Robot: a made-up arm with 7 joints. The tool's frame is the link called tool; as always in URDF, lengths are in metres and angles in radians. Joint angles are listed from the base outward.
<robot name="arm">
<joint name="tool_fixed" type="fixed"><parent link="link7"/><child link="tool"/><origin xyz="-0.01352 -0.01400 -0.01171" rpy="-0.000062 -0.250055 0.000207"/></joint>
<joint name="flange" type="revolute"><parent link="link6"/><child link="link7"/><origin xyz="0.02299 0.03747 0.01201" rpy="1.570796 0.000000 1.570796"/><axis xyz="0 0 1"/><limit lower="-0.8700" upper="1.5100"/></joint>
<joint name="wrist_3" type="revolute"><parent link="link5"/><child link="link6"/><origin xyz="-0.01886 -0.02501 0.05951" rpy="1.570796 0.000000 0.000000"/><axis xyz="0 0 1"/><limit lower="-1.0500" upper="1.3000"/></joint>
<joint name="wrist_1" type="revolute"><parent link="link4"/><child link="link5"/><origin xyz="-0.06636 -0.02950 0.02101" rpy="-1.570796 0.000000 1.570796"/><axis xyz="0 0 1"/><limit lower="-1.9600" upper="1.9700"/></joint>
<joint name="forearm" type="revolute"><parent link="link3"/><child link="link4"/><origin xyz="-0.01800 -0.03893 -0.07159" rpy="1.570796 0.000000 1.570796"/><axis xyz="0 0 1"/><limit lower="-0.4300" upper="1.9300"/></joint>
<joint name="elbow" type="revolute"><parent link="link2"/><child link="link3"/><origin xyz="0.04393 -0.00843 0.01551" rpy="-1.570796 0.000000 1.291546"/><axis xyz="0 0 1"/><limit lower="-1.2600" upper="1.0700"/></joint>
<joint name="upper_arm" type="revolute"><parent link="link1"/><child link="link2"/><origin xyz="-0.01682 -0.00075 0.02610" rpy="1.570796 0.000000 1.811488"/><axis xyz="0 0 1"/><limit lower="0.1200" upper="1.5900"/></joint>
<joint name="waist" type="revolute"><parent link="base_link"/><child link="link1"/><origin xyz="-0.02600 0.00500 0.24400" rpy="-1.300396 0.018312 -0.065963"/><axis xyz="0 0 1"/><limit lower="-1.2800" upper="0.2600"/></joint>
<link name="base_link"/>
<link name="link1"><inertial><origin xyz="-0.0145 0.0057 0.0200"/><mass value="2.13"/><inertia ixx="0.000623" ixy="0" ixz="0" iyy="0.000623" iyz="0" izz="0.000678"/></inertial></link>
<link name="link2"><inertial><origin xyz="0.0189 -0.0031 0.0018"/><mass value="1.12"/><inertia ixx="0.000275" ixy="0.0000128" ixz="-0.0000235" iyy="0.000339" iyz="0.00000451" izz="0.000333"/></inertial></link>
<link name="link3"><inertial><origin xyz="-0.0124 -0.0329 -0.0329"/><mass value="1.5"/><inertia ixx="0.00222" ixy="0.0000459" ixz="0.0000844" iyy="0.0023" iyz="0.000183" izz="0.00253"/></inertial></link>
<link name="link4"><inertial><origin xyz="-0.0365 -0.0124 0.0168"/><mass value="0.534"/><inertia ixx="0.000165" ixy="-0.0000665" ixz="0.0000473" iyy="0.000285" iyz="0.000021" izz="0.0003"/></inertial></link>
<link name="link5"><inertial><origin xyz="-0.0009 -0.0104 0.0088"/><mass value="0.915"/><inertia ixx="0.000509" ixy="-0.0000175" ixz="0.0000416" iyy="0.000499" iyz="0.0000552" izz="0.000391"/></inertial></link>
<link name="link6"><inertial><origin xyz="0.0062 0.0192 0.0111"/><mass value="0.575"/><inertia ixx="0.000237" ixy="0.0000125" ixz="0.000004" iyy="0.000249" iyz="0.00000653" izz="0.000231"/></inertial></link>
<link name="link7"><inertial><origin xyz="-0.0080 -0.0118 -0.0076"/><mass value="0.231"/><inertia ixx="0.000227" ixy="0" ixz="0" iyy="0.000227" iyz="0" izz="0.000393"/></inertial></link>
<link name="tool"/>
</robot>
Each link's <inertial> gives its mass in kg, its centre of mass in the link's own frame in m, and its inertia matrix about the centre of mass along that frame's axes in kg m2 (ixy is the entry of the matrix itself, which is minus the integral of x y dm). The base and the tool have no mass. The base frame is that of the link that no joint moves.
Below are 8 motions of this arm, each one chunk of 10 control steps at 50 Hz.
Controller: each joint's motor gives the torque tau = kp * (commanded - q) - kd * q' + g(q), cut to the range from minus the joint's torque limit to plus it. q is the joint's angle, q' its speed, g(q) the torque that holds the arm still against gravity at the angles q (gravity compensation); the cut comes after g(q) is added. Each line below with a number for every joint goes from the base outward.
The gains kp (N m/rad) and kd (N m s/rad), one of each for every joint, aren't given. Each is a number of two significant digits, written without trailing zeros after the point. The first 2 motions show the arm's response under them.
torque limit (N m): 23 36 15 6.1 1.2 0.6 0.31
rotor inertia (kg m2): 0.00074 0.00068 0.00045 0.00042 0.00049 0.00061 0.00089
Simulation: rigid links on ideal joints. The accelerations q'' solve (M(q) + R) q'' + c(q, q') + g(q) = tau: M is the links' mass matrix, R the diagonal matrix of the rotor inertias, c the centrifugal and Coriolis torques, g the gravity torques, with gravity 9.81 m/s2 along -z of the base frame. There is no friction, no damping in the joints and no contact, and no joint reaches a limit. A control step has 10 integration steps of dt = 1/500 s. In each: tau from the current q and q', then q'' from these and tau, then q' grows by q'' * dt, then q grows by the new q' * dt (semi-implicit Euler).
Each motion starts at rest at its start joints. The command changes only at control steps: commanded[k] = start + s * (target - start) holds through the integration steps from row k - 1 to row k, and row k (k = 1, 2, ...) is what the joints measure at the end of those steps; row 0 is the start. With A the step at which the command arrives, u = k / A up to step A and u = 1 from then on. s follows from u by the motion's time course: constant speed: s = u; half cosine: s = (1 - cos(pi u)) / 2; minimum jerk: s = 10 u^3 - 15 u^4 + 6 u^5; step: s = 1 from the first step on.
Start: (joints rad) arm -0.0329 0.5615 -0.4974 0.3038 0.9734 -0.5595 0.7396
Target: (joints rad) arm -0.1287 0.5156 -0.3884 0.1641 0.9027 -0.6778 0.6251
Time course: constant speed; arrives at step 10
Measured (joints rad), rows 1 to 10:
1: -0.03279 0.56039 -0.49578 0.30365 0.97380 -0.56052 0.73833
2: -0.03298 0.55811 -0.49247 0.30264 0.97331 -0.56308 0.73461
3: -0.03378 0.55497 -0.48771 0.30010 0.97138 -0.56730 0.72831
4: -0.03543 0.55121 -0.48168 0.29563 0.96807 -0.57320 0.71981
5: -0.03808 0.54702 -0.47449 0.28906 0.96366 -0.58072 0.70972
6: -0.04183 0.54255 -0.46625 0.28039 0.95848 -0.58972 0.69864
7: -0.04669 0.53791 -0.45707 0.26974 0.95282 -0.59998 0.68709
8: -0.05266 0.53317 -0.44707 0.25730 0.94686 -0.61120 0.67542
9: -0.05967 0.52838 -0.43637 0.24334 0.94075 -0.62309 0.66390
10: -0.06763 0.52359 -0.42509 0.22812 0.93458 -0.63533 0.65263
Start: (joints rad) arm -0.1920 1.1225 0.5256 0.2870 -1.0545 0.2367 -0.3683
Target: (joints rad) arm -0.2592 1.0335 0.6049 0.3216 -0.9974 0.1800 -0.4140
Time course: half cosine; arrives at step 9
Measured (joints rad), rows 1 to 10:
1: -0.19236 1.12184 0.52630 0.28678 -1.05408 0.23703 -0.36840
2: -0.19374 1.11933 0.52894 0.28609 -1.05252 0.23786 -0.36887
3: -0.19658 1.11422 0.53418 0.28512 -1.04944 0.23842 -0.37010
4: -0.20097 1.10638 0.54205 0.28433 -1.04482 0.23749 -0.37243
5: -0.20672 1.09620 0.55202 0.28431 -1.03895 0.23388 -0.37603
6: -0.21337 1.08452 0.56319 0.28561 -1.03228 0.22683 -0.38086
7: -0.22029 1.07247 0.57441 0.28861 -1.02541 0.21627 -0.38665
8: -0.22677 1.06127 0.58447 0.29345 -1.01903 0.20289 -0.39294
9: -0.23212 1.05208 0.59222 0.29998 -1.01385 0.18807 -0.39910
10: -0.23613 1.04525 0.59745 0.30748 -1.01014 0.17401 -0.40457
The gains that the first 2 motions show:
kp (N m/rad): 19 36 9.9 6 0.46 0.29 0.52
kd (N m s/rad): 2.3 1.8 0.52 0.39 0.054 0.017 0.035
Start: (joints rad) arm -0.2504 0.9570 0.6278 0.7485 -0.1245 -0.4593 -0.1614
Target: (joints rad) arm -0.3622 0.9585 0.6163 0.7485 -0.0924 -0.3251 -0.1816
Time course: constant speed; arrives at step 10
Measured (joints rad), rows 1 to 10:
1: -0.25153 0.95698 0.62796 0.74959 -0.12397 -0.45902 -0.16173
2: -0.25397 0.95691 0.62819 0.75134 -0.12358 -0.45730 -0.16263
3: -0.25762 0.95681 0.62830 0.75331 -0.12367 -0.45330 -0.16407
4: -0.26236 0.95670 0.62816 0.75520 -0.12417 -0.44658 -0.16587
5: -0.26809 0.95660 0.62771 0.75681 -0.12487 -0.43704 -0.16789
6: -0.27467 0.95650 0.62693 0.75807 -0.12552 -0.42485 -0.16998
7: -0.28203 0.95642 0.62585 0.75892 -0.12590 -0.41040 -0.17204
8: -0.29006 0.95636 0.62451 0.75938 -0.12585 -0.39417 -0.17402
9: -0.29866 0.95634 0.62297 0.75948 -0.12527 -0.37673 -0.17591
10: -0.30776 0.95635 0.62129 0.75928 -0.12412 -0.35863 -0.17772

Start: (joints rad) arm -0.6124 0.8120 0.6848 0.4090 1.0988 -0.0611 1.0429
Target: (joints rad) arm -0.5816 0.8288 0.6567 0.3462 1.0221 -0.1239 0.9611
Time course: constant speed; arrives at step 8
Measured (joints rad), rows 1 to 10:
1: -0.61170 0.81239 0.68403 0.40823 1.09706 -0.06051 1.04206
2: -0.61032 0.81317 0.68247 0.40633 1.09324 -0.05963 1.03945
3: -0.60845 0.81428 0.68029 0.40327 1.08772 -0.05907 1.03484
4: -0.60622 0.81566 0.67766 0.39912 1.08098 -0.05935 1.02836
5: -0.60374 0.81729 0.67474 0.39398 1.07344 -0.06088 1.02036
6: -0.60106 0.81913 0.67163 0.38797 1.06544 -0.06392 1.01123
7: -0.59826 0.82114 0.66840 0.38121 1.05721 -0.06858 1.00135
8: -0.59535 0.82328 0.66509 0.37382 1.04894 -0.07486 0.99103
9: -0.59307 0.82513 0.66248 0.36671 1.04247 -0.08326 0.98136
10: -0.59141 0.82665 0.66060 0.36034 1.03826 -0.09332 0.97340

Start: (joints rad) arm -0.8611 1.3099 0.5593 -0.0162 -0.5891 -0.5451 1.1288
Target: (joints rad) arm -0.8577 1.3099 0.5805 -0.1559 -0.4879 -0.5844 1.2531
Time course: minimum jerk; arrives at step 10
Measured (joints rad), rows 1 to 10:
1: -0.86107 1.30986 0.55935 -0.01631 -0.58914 -0.54502 1.12887
2: -0.86090 1.30963 0.55971 -0.01710 -0.58942 -0.54450 1.12943
3: -0.86045 1.30902 0.56063 -0.01948 -0.59015 -0.54313 1.13145
4: -0.85967 1.30800 0.56222 -0.02438 -0.59135 -0.54071 1.13613
5: -0.85860 1.30669 0.56436 -0.03243 -0.59273 -0.53745 1.14450
6: -0.85738 1.30535 0.56673 -0.04374 -0.59371 -0.53385 1.15689
7: -0.85622 1.30432 0.56897 -0.05787 -0.59346 -0.53068 1.17278
8: -0.85533 1.30387 0.57074 -0.07385 -0.59118 -0.52874 1.19077
9: -0.85485 1.30418 0.57185 -0.09044 -0.58622 -0.52874 1.20891
10: -0.85483 1.30520 0.57239 -0.10649 -0.57835 -0.53104 1.22523

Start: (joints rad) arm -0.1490 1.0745 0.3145 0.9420 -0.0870 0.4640 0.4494
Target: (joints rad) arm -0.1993 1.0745 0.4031 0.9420 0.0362 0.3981 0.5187
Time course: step
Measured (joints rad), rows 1 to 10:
1: -0.15409 1.06907 0.33145 0.94331 -0.07476 0.46122 0.45421
2: -0.16053 1.06556 0.34985 0.94607 -0.06631 0.45540 0.46523
3: -0.16606 1.06500 0.36494 0.94863 -0.06167 0.44911 0.47828
4: -0.17072 1.06629 0.37719 0.95062 -0.05729 0.44337 0.49071
5: -0.17468 1.06855 0.38701 0.95184 -0.05144 0.43850 0.50120
6: -0.17809 1.07115 0.39469 0.95219 -0.04363 0.43432 0.50931
7: -0.18108 1.07366 0.40048 0.95171 -0.03405 0.43044 0.51511
8: -0.18374 1.07584 0.40459 0.95049 -0.02326 0.42642 0.51892
9: -0.18615 1.07754 0.40726 0.94869 -0.01187 0.42189 0.52118
10: -0.18833 1.07872 0.40874 0.94651 -0.00051 0.41663 0.52231

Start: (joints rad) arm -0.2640 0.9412 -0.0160 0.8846 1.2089 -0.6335 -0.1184
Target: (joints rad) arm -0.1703 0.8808 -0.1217 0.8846 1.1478 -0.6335 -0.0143
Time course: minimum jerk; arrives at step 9
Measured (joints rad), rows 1 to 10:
1: -0.26393 0.94117 -0.01606 0.88450 1.20866 -0.63340 -0.11836
2: -0.26348 0.94093 -0.01651 0.88383 1.20689 -0.63267 -0.11799
3: -0.26216 0.94005 -0.01809 0.88209 1.20149 -0.63039 -0.11654
4: -0.25956 0.93794 -0.02172 0.87910 1.19074 -0.62569 -0.11294
5: -0.25547 0.93410 -0.02813 0.87518 1.17451 -0.61820 -0.10614
6: -0.24992 0.92832 -0.03761 0.87110 1.15465 -0.60842 -0.09561
7: -0.24320 0.92079 -0.04989 0.86784 1.13463 -0.59767 -0.08167
8: -0.23573 0.91211 -0.06411 0.86627 1.11845 -0.58786 -0.06554
9: -0.22790 0.90309 -0.07912 0.86675 1.10921 -0.58089 -0.04903
10: -0.21992 0.89448 -0.09380 0.86892 1.10789 -0.57810 -0.03393

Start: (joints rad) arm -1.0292 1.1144 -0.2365 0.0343 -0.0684 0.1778 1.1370
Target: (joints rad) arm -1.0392 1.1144 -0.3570 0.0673 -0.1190 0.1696 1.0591
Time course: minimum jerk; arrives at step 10
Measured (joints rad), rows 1 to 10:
1: -1.02925 1.11445 -0.23663 0.03437 -0.06837 0.17774 1.13697
2: -1.02960 1.11476 -0.23750 0.03484 -0.06816 0.17731 1.13672
3: -1.03050 1.11556 -0.24001 0.03608 -0.06756 0.17616 1.13579
4: -1.03211 1.11688 -0.24495 0.03834 -0.06646 0.17409 1.13353
5: -1.03435 1.11855 -0.25276 0.04158 -0.06498 0.17114 1.12936
6: -1.03700 1.12024 -0.26338 0.04549 -0.06345 0.16762 1.12301
7: -1.03964 1.12151 -0.27628 0.04957 -0.06243 0.16401 1.11461
8: -1.04186 1.12201 -0.29049 0.05330 -0.06248 0.16085 1.10474
9: -1.04327 1.12152 -0.30490 0.05623 -0.06408 0.15859 1.09431
10: -1.04373 1.12011 -0.31860 0.05819 -0.06745 0.15743 1.08432

